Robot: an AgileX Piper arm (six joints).
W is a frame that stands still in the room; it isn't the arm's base.
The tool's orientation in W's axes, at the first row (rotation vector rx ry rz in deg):
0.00 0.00 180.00
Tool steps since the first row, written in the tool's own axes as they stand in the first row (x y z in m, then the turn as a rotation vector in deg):
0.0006 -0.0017 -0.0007 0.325 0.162 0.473
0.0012 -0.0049 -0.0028 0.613 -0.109 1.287
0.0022 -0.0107 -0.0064 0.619 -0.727 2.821
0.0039 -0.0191 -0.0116 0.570 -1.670 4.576
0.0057 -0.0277 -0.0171 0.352 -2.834 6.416
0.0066 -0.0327 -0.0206 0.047 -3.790 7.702
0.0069 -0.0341 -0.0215 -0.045 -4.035 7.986
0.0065 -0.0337 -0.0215 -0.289 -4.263 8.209
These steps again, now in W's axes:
-0.0006 0.0017 -0.0007 -0.325 -0.162 0.473
-0.0012 0.0049 -0.0028 -0.613 0.109 1.287
-0.0022 0.0107 -0.0064 -0.619 0.727 2.821
-0.0039 0.0191 -0.0116 -0.570 1.670 4.576
-0.0057 0.0277 -0.0171 -0.352 2.834 6.416
-0.0066 0.0327 -0.0206 -0.047 3.790 7.702
-0.0069 0.0341 -0.0215 0.045 4.035 7.986
-0.0065 0.0337 -0.0215 0.289 4.263 8.209

